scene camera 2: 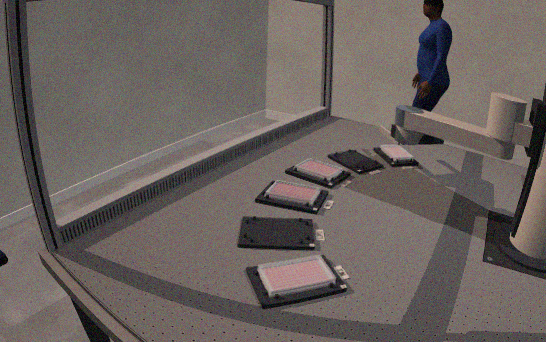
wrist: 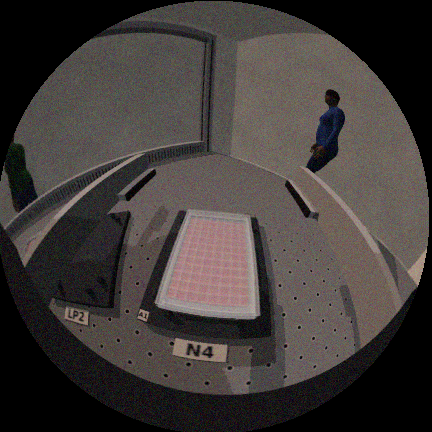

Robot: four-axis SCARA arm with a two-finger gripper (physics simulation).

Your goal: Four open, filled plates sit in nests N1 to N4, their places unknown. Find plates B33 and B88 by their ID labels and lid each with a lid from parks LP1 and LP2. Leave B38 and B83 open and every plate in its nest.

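Frame: origin at the arm's base, x back, y left, z down, level; metres.
Where they show: gripper, fingertip midpoint: (wrist: 220, 164); arm's base, link origin: (scene camera 2: 529, 249).
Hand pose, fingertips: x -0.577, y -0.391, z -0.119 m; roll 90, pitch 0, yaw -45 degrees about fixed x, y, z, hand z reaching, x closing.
Things, the pixels of their centre, and the offset from my fingertips. Level surfaces: height alone.
- N4 plate, body centre: (wrist: 213, 251) (scene camera 2: 396, 151) dx +0.017, dy +0.017, dz +0.081 m
- Park LP2, body centre: (wrist: 86, 248) (scene camera 2: 355, 159) dx -0.093, dy +0.164, dz +0.096 m
- second bare park, body centre: (scene camera 2: 276, 231) dx -0.066, dy +0.684, dz +0.096 m
- front plate, body centre: (scene camera 2: 296, 273) dx +0.061, dy +0.812, dz +0.081 m
- middle plate, body centre: (scene camera 2: 293, 192) dx -0.130, dy +0.512, dz +0.087 m
- perforated table, surface height: dz +0.106 m
My gripper (scene camera 2: 414, 138) (wrist: 220, 164) is open and empty above nest N4, its fingers wide apart on either side. The N4 plate (scene camera 2: 396, 151) (wrist: 212, 262) sits flat in its black nest, pink wells under a clear lid. Park LP2 (scene camera 2: 355, 161) (wrist: 95, 255) beside it is bare. In the scene view, a second bare park (scene camera 2: 277, 232) lies between the front plate (scene camera 2: 297, 275) and a middle plate (scene camera 2: 292, 192). Another plate (scene camera 2: 320, 170) sits next to LP2. These plates sit in black nests. No plate ID can be read; lids on the other three cannot be told.
The nests and parks form a curved row on the perforated table (scene camera 2: 200, 250). A slotted ledge (scene camera 2: 200, 170) (wrist: 175, 151) runs along the glass side. The arm's column (scene camera 2: 532, 215) stands at the right. A person in blue (scene camera 2: 434, 55) (wrist: 330, 127) stands beyond the table; another in green (wrist: 19, 167) is at the left.
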